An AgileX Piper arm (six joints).
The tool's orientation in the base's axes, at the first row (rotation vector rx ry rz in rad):
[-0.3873, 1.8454, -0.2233]
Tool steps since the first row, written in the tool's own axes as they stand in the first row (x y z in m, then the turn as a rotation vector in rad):
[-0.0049, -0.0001, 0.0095, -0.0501, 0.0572, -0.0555]
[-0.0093, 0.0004, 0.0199, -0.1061, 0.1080, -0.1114]
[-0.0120, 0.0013, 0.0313, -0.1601, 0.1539, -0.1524]
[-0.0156, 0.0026, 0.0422, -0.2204, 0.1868, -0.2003]
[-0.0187, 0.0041, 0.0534, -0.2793, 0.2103, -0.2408]
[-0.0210, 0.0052, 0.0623, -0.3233, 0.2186, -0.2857]
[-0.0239, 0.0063, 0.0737, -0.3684, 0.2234, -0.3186]
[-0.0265, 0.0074, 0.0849, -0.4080, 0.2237, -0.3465]
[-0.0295, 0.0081, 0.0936, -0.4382, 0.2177, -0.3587]
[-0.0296, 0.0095, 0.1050, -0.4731, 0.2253, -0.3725]
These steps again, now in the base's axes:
[0.0104, 0.0021, 0.0015, -0.0481, 0.0694, 0.0417]
[0.0214, 0.0047, 0.0021, -0.0940, 0.1350, 0.0909]
[0.0328, 0.0070, 0.0007, -0.1255, 0.1960, 0.1356]
[0.0439, 0.0100, 0.0001, -0.1599, 0.2470, 0.1924]
[0.0552, 0.0130, -0.0010, -0.1863, 0.2891, 0.2489]
[0.0641, 0.0153, -0.0021, -0.2185, 0.3113, 0.2988]
[0.0756, 0.0179, -0.0033, -0.2385, 0.3312, 0.3472]
[0.0868, 0.0203, -0.0048, -0.2545, 0.3451, 0.3907]
[0.0957, 0.0225, -0.0050, -0.2572, 0.3503, 0.4233]
[0.1064, 0.0243, -0.0089, -0.2621, 0.3698, 0.4559]

